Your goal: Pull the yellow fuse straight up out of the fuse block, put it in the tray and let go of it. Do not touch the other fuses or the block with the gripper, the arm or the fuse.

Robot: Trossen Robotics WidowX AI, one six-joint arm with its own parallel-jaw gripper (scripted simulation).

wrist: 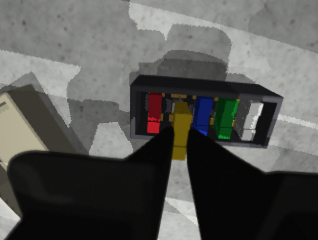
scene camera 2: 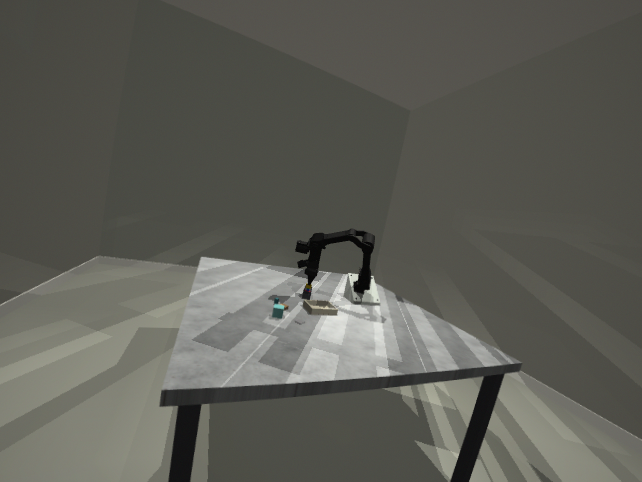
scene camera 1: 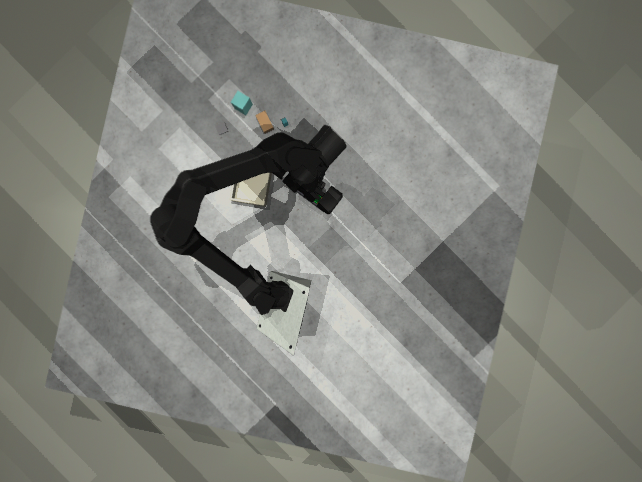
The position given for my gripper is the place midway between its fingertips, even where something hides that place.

My gripper (scene camera 1: pixel 307 189) carries a yellow fuse (wrist: pixel 182 116).
